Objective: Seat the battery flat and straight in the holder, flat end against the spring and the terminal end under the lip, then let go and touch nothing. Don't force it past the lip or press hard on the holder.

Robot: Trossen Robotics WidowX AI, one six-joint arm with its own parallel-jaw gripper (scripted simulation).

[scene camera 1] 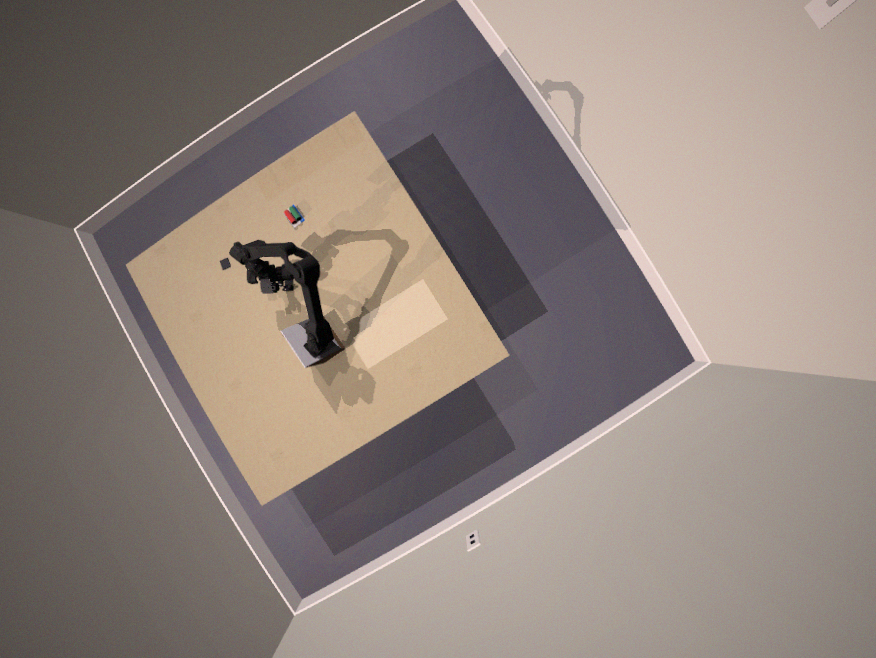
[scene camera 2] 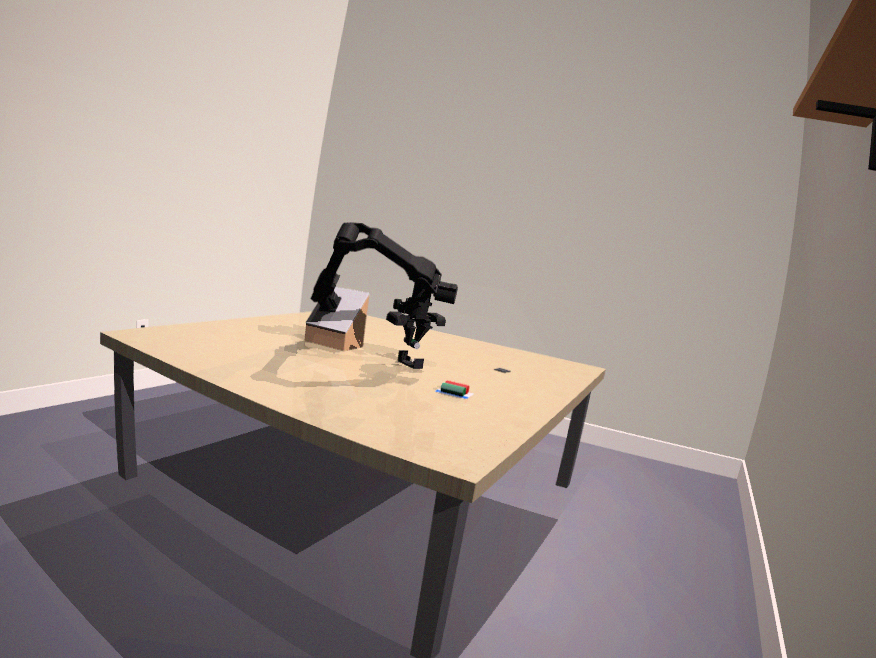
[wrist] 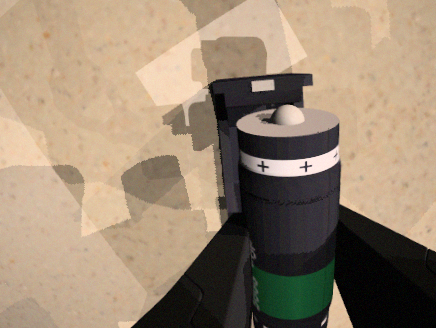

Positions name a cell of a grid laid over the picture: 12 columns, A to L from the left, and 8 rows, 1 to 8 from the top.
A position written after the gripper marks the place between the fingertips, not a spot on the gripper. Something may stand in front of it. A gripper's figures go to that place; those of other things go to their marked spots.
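Labels:
Battery (wrist: H5) at 7 cm from the lens; gripper (wrist: H6) at 10 cm from the lens.

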